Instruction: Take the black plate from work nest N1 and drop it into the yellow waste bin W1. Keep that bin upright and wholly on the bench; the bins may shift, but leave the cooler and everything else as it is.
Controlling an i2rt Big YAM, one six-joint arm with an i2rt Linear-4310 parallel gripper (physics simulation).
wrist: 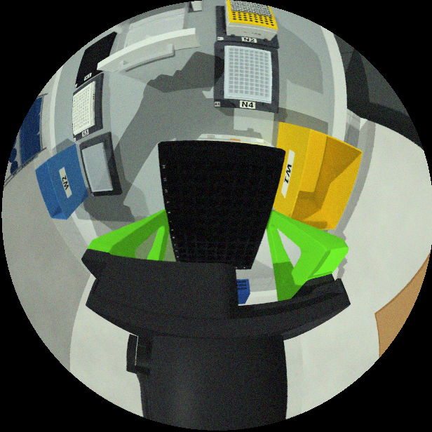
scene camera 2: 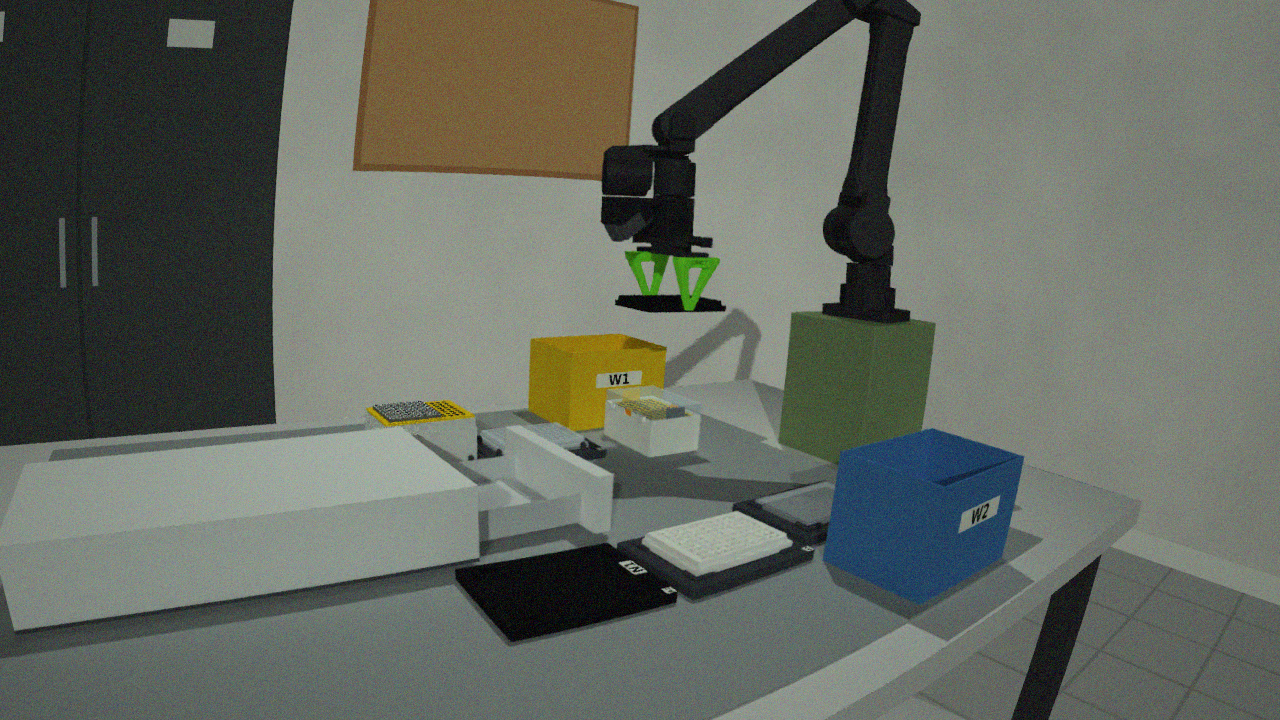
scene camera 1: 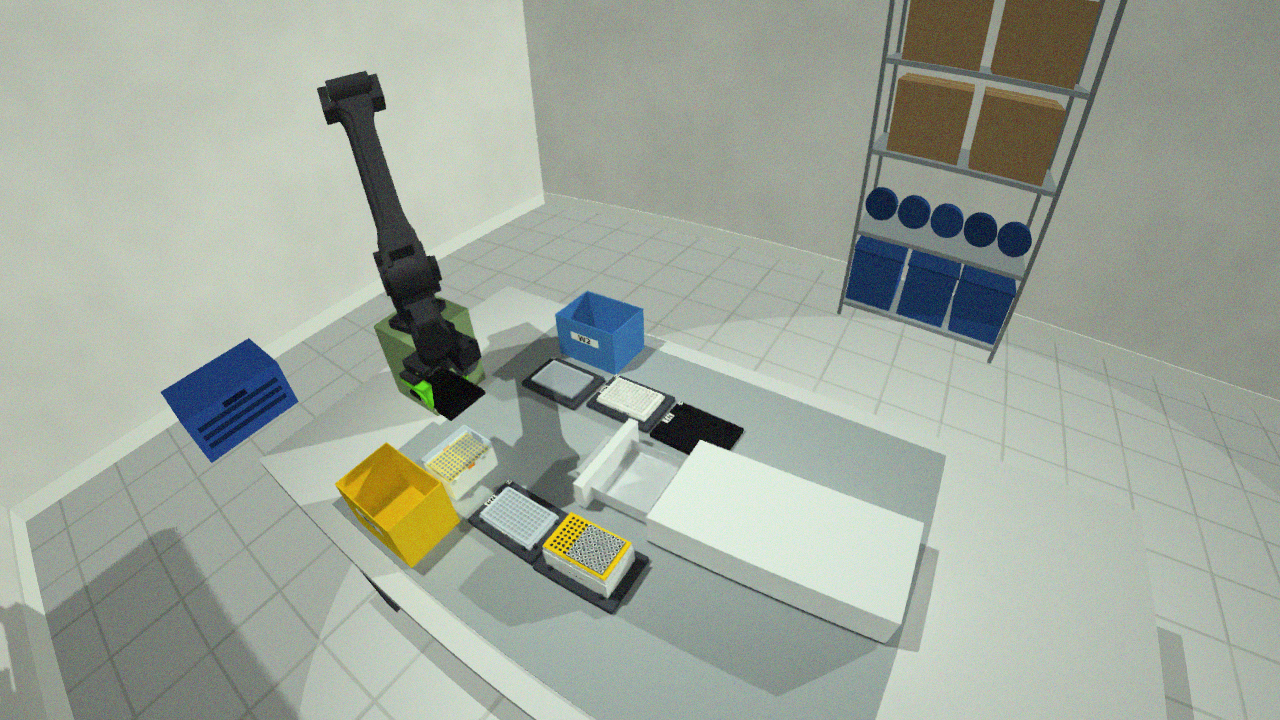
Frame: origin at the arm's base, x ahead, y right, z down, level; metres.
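Seen in the pictures: gripper, fingertip midpoint: (scene camera 2: 668,306) (scene camera 1: 448,393); arm's base, origin of the base link: (scene camera 2: 866,317).
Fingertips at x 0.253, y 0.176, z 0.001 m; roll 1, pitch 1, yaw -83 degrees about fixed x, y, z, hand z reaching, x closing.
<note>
Pixels of each thing's top centre, then the offset from my fingertips to it.
- black plate, middle of its top: (scene camera 2: 671,297) (scene camera 1: 445,387) dx -0.003, dy +0.000, dz -0.013 m
- yellow waste bin W1, middle of its top: (scene camera 2: 598,342) (scene camera 1: 386,483) dx -0.032, dy +0.180, dz +0.083 m
- work nest N1, middle of its top: (scene camera 2: 564,576) (scene camera 1: 697,428) dx +0.393, dy -0.273, dz +0.185 m
- clear-lidded white box, middle of its top: (scene camera 2: 653,396) (scene camera 1: 455,449) dx -0.007, dy +0.024, dz +0.134 m
- blue bin W2, middle of its top: (scene camera 2: 938,454) (scene camera 1: 598,311) dx +0.065, dy -0.459, dz +0.083 m
My gripper (scene camera 2: 669,301) (wrist: 217,214) is shut on the black plate (scene camera 1: 456,394) (scene camera 2: 637,303) (wrist: 222,180), with a green finger at either long side. The plate is roughly level, high above the bench. The yellow waste bin W1 (scene camera 1: 420,530) (scene camera 2: 559,385) (wrist: 325,212) stands upright on the bench with its top open. In the wrist view the bin is to the right of the plate; the plate is not over its opening. The work nest N1 (scene camera 1: 702,431) (scene camera 2: 563,595) (wrist: 97,56) is flat and black beside the white plate's nest.
A clear-lidded white box (scene camera 1: 458,465) (scene camera 2: 651,431) stands beside W1, largely hidden by the plate in the wrist view. A blue bin W2 (scene camera 1: 597,338) (scene camera 2: 913,528) (wrist: 60,185), other nests, and a large white unit (scene camera 1: 787,528) (scene camera 2: 250,510) with an open drawer are on the bench.
</note>
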